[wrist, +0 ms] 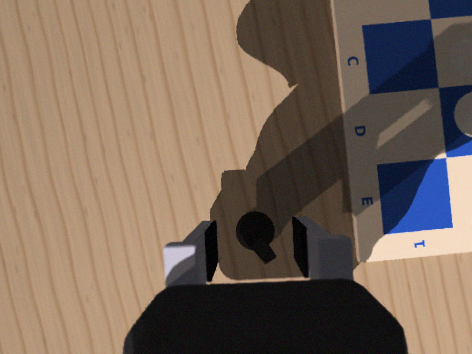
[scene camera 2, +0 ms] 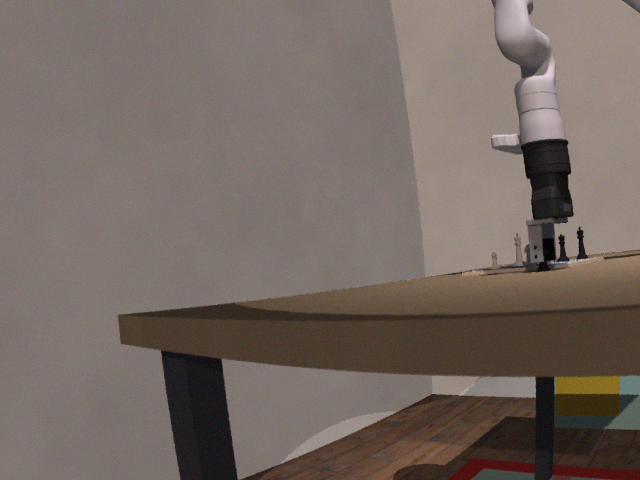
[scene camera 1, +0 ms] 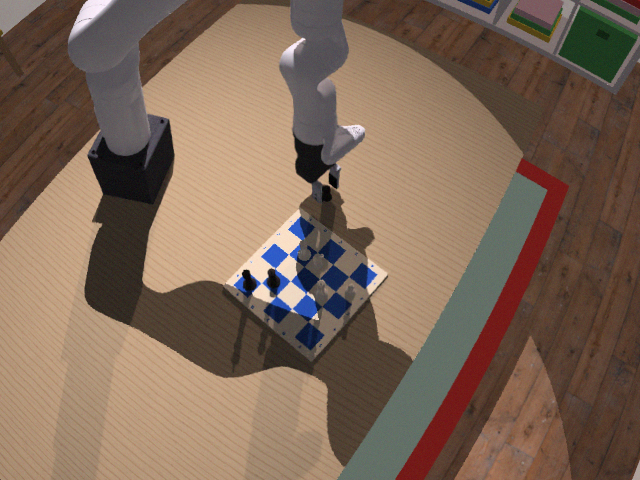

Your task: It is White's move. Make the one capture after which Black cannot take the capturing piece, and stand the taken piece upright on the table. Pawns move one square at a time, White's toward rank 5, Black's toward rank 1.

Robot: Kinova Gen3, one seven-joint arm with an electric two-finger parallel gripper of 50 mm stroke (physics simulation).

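Places are measured from the arm's base along level axes (x ahead, y left, z up), in centimetres.
Pixels of known places: gripper, fingertip midpoint: (wrist: 255, 239) (scene camera 2: 544, 261) (scene camera 1: 325, 192); arm's base, link origin: (scene camera 1: 128, 136).
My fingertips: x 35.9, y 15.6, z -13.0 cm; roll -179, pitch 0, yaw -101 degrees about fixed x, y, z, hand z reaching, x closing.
Ahead of a thing's pixels: the offset from my fingertips to its top centre.
A black piece, knight-like from above (scene camera 1: 326, 193) (scene camera 2: 542, 267) (wrist: 255, 230), stands upright on the table just outside the board's E1 corner. My gripper (scene camera 1: 326, 184) (scene camera 2: 542, 252) (wrist: 255, 239) is open around it, with a gap on both sides in the wrist view. The board @(dx +6.5, dy -17.6, dz -0.9 cm) (scene camera 1: 383, 275) (wrist: 345, 75) holds a white piece on D2 @(dx +3.5, dy -13.3, dz +4.4 cm) (scene camera 1: 303, 253) (wrist: 465, 115), a white knight on C2 @(dx +6.7, dy -13.6, dz +3.1 cm) (scene camera 1: 319, 263), a tall white piece on B3 @(dx +10.4, dy -18.4, dz +5.5 cm) (scene camera 1: 320, 291) (scene camera 2: 517, 250) and a white pawn on A2 @(dx +14.7, dy -15.2, dz +2.3 cm) (scene camera 1: 350, 291) (scene camera 2: 494, 259). Black pieces stand on D4 @(dx +1.7, dy -21.0, dz +4.4 cm) (scene camera 1: 272, 279) (scene camera 2: 562, 248) and E5 @(dx -1.8, dy -23.8, dz +5.5 cm) (scene camera 1: 248, 280) (scene camera 2: 581, 243). The gripper hides the D2 piece in scene camera 2.
The wooden table (scene camera 1: 206, 103) (scene camera 2: 361, 335) carries the arm's black base (scene camera 1: 131, 165) left of the board. The arm's shadow covers much of the board. A shelf unit with coloured boxes stands on the floor beyond the table.
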